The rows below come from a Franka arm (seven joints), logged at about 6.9 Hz.
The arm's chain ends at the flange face. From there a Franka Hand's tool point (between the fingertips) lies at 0.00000 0.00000 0.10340 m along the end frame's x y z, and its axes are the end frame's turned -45 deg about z.
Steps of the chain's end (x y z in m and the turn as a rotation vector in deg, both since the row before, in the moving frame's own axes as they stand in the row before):
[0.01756, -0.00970, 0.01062, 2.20, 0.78, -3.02]
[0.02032, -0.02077, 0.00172, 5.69, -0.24, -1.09]
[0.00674, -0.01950, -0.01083, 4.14, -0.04, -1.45]
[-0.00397, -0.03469, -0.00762, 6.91, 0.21, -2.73]
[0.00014, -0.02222, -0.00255, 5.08, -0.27, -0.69]
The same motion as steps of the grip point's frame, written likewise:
[0.02303, 0.00365, 0.01053, 1.00, 2.11, -3.02]
[0.03593, -0.00794, 0.00121, 4.19, 3.85, -1.09]
[0.02371, -0.01442, -0.01110, 2.96, 2.90, -1.45]
[0.03058, -0.03608, -0.00837, 4.74, 5.03, -2.73]
[0.02190, -0.02247, -0.00296, 3.78, 3.40, -0.69]

